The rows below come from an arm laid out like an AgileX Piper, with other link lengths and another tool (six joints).
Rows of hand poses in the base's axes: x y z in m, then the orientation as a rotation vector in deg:
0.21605, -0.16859, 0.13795, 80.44, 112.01, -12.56
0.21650, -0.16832, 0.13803, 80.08, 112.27, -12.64
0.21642, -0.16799, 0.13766, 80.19, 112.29, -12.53
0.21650, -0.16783, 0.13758, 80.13, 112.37, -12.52
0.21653, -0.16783, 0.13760, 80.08, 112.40, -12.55
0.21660, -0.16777, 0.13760, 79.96, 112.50, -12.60
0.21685, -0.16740, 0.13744, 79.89, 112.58, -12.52
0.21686, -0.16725, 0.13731, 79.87, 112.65, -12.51
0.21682, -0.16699, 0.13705, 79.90, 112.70, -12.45
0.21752, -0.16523, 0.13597, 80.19, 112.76, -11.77
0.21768, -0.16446, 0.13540, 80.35, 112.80, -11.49
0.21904, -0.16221, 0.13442, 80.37, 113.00, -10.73
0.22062, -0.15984, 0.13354, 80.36, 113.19, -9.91
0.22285, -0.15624, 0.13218, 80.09, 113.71, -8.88
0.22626, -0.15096, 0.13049, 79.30, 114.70, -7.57
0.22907, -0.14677, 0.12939, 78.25, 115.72, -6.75
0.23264, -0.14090, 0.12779, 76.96, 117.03, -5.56
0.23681, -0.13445, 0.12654, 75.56, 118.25, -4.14
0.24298, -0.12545, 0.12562, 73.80, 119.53, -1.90
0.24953, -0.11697, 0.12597, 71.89, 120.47, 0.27
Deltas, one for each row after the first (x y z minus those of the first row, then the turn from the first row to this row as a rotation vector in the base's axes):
0.00045, 0.00027, 0.00008, -0.12, 0.13, 0.30
0.00037, 0.00060, -0.00029, 0.00, 0.13, 0.27
0.00045, 0.00076, -0.00037, 0.01, 0.17, 0.34
0.00048, 0.00076, -0.00035, -0.02, 0.19, 0.37
0.00055, 0.00082, -0.00035, -0.07, 0.25, 0.47
0.00080, 0.00119, -0.00051, -0.03, 0.26, 0.56
0.00081, 0.00134, -0.00064, -0.01, 0.30, 0.60
0.00077, 0.00160, -0.00090, 0.06, 0.32, 0.62
0.00147, 0.00336, -0.00198, 0.61, 0.12, 0.65
0.00163, 0.00413, -0.00255, 0.86, 0.06, 0.64
0.00299, 0.00638, -0.00353, 1.37, -0.13, 0.92
0.00457, 0.00875, -0.00441, 1.90, -0.37, 1.22
0.00680, 0.01235, -0.00577, 2.54, -0.53, 1.86
0.01021, 0.01763, -0.00746, 3.27, -0.59, 3.08
0.01302, 0.02182, -0.00856, 3.61, -0.46, 4.32
0.01659, 0.02769, -0.01016, 4.17, -0.32, 5.92
0.02076, 0.03414, -0.01141, 4.78, -0.37, 7.61
0.02693, 0.04314, -0.01233, 5.73, -0.78, 9.77
0.03348, 0.05162, -0.01198, 6.46, -1.43, 11.90

